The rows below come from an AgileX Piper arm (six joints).
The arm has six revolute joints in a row. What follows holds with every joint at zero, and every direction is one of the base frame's.
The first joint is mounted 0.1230 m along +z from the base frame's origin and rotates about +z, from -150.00 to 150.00 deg.
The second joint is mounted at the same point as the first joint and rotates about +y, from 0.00 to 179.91 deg.
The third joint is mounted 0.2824 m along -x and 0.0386 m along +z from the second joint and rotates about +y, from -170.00 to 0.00 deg.
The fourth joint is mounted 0.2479 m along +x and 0.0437 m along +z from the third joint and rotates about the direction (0.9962, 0, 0.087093), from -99.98 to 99.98 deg.
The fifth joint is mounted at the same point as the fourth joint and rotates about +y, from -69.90 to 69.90 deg.
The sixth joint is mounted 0.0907 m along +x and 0.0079 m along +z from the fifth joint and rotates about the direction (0.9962, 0, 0.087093), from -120.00 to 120.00 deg.
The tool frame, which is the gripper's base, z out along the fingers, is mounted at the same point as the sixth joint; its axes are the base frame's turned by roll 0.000, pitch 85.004 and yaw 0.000 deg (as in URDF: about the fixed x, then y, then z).
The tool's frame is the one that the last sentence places.
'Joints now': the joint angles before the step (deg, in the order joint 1, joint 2, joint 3, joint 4, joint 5, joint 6). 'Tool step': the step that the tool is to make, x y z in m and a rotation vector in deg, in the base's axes. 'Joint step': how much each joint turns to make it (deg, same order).
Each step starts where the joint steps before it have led.
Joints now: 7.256, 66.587, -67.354, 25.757, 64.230, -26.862
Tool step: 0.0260, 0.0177, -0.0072, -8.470, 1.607, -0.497
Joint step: 7.095, 6.461, -4.692, -12.076, -0.996, 7.732
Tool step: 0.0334, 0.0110, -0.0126, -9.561, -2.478, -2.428
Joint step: 4.248, 6.750, -3.534, -13.345, -3.610, 6.655
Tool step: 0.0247, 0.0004, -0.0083, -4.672, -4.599, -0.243
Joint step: 0.131, 3.786, -1.207, -6.354, -5.409, 0.830
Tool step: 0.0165, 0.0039, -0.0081, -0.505, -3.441, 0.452
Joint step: 0.002, 2.509, -0.088, -1.848, -5.520, 0.388
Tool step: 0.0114, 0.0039, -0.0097, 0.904, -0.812, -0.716
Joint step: -0.003, 2.199, 0.005, -0.367, -3.139, 1.508
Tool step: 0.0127, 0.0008, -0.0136, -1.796, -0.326, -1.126
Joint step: 0.003, 2.719, 0.001, -3.437, -2.179, 2.522
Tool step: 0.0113, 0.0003, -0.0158, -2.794, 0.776, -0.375
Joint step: 0.001, 2.885, -0.073, -3.428, -0.961, 1.556
